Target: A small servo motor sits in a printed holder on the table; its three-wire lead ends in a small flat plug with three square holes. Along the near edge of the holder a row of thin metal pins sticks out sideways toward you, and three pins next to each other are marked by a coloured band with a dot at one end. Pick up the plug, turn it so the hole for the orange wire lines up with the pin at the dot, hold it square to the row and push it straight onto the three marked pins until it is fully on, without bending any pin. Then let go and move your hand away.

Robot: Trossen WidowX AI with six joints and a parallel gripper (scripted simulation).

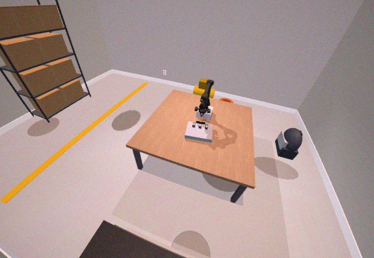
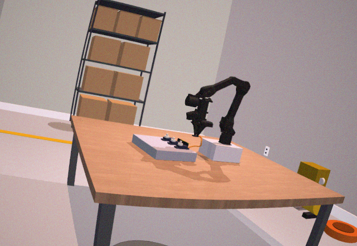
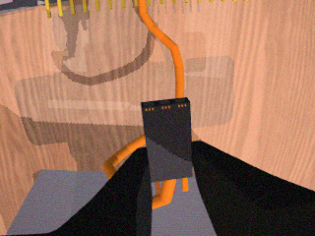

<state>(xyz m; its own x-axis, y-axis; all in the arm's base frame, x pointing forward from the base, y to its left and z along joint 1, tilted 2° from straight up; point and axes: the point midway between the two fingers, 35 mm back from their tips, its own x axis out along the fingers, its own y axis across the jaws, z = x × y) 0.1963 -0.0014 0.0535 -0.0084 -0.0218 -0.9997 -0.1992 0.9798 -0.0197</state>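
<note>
My gripper tip is now 80 mm short of the yellow band, 20 mm to the right of it and 40 mm above it. From my gripper tip the other things lie so: holder: 230 mm ahead, 50 mm to the left, 90 mm below; then servo: 130 mm ahead, 30 mm to the left, 60 mm below; then dark dot: 80 mm ahead, 10 mm to the left, 40 mm below.
</note>
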